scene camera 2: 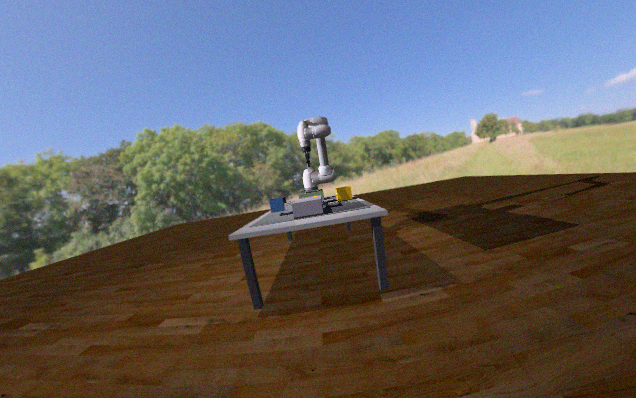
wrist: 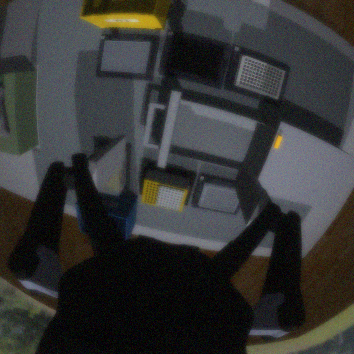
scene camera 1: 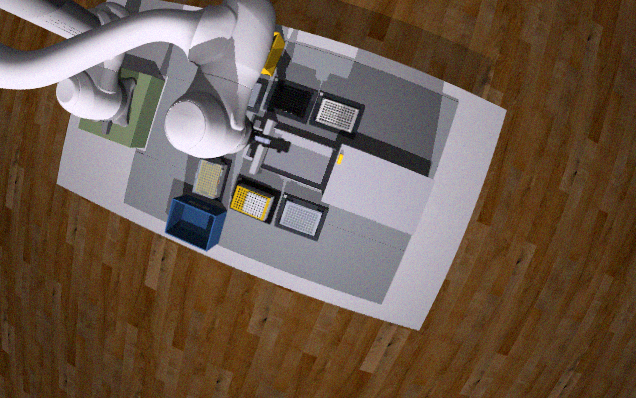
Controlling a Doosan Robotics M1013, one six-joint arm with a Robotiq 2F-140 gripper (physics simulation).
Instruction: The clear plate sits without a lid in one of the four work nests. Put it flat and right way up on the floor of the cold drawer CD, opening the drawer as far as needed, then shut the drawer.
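Frame: origin at the arm's base, x ahead, y right, z down, level; metres.
Seen in the pictures: gripper, between the fingertips: (scene camera 2: 310,171) (wrist: 181,159); arm's base, origin of its link: (scene camera 2: 311,191) (scene camera 1: 114,100).
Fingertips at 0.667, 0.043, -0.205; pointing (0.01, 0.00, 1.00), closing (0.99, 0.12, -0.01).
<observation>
Offsets run from my fingertips to a thing's top centre, as dx, dy, dz. "pt": to the spot under its first point.
The clear plate @(+0.127, +0.247, +0.289) (scene camera 1: 301,217) (wrist: 217,195) sits flat in a dark work nest @(pt +0.204, +0.247, +0.303) (scene camera 1: 322,223), its wells showing and no lid seen. The cold drawer CD @(pt +0.082, +0.055, +0.297) (scene camera 1: 299,161) (wrist: 212,132) stands pulled out from its white housing @(pt +0.360, +0.075, +0.213) (scene camera 1: 380,187) (wrist: 312,167). Its grey floor shows with no plate on it. Its pale front panel (wrist: 170,131) and handle @(pt -0.091, +0.040, +0.239) (wrist: 148,131) are at the end away from the housing. My gripper (scene camera 1: 270,137) (scene camera 2: 308,159) (wrist: 181,159) is open and empty, raised above the table around the drawer's front end; its fingers spread wide in the wrist view.
A yellow rack @(-0.048, +0.223, +0.238) (scene camera 1: 250,202) (wrist: 164,194), black plate @(+0.004, -0.148, +0.289) (scene camera 1: 291,99) (wrist: 195,58) and white plate @(+0.174, -0.128, +0.289) (scene camera 1: 337,114) (wrist: 260,76) stand beside the drawer. A blue bin @(-0.242, +0.340, +0.195) (scene camera 1: 194,225) and cream plate @(-0.220, +0.176, +0.238) (scene camera 1: 209,178) stand beyond them. A yellow bin @(-0.162, -0.302, +0.195) (scene camera 1: 273,56) (wrist: 127,19) and green block (scene camera 1: 145,107) stand farther back.
</observation>
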